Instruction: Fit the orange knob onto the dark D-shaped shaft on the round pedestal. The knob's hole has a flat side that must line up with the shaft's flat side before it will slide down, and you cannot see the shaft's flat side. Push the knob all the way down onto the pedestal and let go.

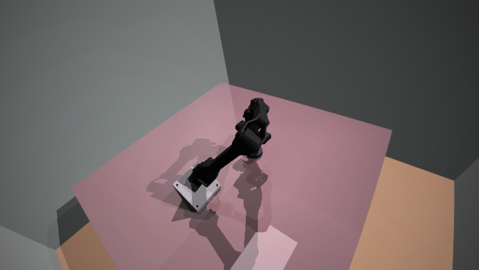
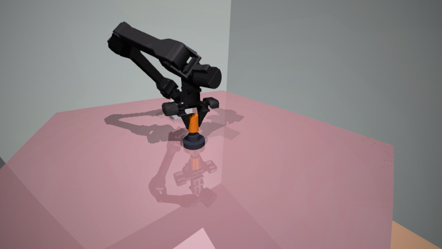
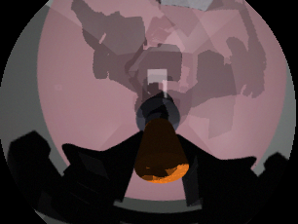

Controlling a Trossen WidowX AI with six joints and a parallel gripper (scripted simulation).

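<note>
Now: gripper tip 2 cm below the orange knob. Also, from my gripper tip: dark round pedestal 4 cm below.
</note>
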